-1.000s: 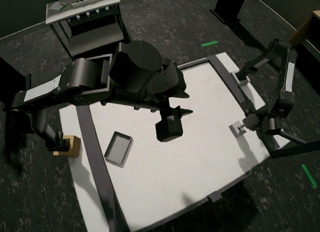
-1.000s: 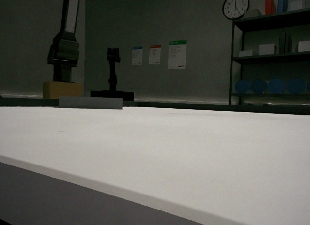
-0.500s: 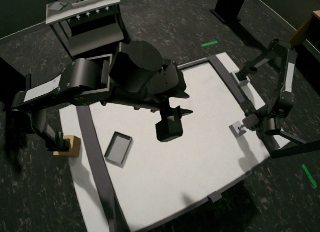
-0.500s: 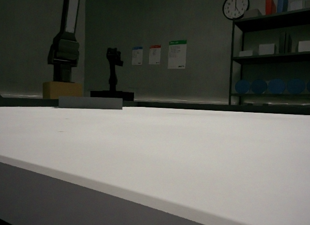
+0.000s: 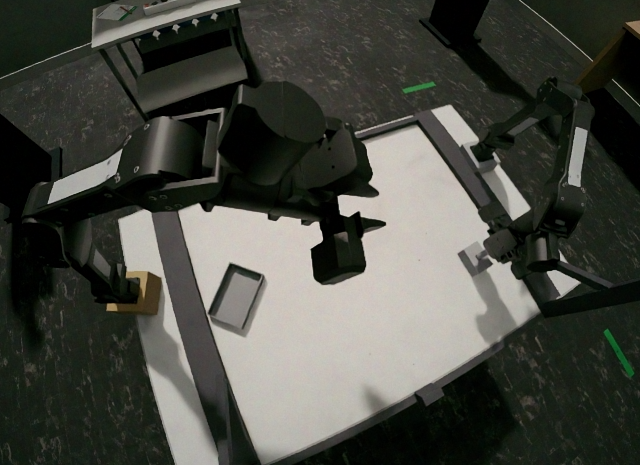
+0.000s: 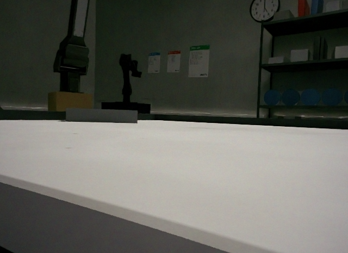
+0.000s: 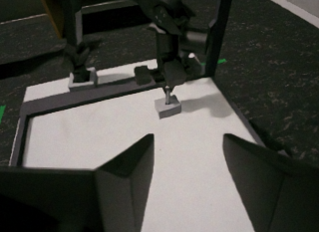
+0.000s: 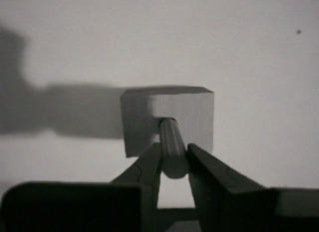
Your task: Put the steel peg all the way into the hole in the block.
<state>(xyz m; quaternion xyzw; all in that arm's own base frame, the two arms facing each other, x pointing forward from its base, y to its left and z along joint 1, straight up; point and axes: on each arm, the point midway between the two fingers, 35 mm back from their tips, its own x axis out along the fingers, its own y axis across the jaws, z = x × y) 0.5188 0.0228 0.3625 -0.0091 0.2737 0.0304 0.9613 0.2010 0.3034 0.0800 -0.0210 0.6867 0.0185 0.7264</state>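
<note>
My right gripper is now 50 mm above the steel peg. From my right hand the other things lie so: shallow grey tray 180 mm ahead, 630 mm to the left, 120 mm below; grey block 100 mm below.
</note>
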